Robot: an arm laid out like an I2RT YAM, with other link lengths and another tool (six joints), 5 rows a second.
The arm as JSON. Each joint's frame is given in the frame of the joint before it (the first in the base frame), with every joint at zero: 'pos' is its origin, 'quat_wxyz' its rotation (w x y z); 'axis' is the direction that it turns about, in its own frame. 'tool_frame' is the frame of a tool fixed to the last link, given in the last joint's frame.
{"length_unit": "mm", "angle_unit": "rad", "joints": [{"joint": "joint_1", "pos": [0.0, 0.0, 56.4], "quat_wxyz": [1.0, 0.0, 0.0, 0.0], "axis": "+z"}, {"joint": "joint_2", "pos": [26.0, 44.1, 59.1], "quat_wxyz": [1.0, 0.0, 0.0, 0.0], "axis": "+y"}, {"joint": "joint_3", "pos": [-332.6, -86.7, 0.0], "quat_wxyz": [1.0, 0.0, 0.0, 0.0], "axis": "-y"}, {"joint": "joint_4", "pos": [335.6, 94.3, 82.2], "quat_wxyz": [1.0, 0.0, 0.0, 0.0], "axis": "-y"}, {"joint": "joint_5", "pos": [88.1, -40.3, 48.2], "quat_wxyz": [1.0, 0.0, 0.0, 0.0], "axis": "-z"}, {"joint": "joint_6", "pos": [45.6, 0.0, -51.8], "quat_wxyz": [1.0, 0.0, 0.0, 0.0], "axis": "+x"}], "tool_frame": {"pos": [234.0, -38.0, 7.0], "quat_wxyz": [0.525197, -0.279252, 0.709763, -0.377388]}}
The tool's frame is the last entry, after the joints.
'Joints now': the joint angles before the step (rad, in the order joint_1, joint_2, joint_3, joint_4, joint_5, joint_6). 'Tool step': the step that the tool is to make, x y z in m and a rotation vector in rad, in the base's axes. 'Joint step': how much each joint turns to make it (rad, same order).
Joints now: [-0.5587, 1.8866, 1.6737, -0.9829, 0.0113, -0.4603]
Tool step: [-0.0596, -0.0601, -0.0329, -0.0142, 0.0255, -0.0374]
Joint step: [-0.1453, -0.0263, -0.1261, 0.0881, -0.0142, -0.1102]
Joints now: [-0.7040, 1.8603, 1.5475, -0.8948, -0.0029, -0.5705]
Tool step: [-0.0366, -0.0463, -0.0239, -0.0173, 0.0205, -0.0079]
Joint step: [-0.1031, 0.0236, -0.0397, 0.0595, -0.0087, -0.0985]
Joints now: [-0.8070, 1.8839, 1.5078, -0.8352, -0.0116, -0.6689]
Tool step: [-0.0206, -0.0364, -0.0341, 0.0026, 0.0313, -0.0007]
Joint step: [-0.0672, 0.0775, 0.0122, 0.0415, -0.0023, -0.0698]
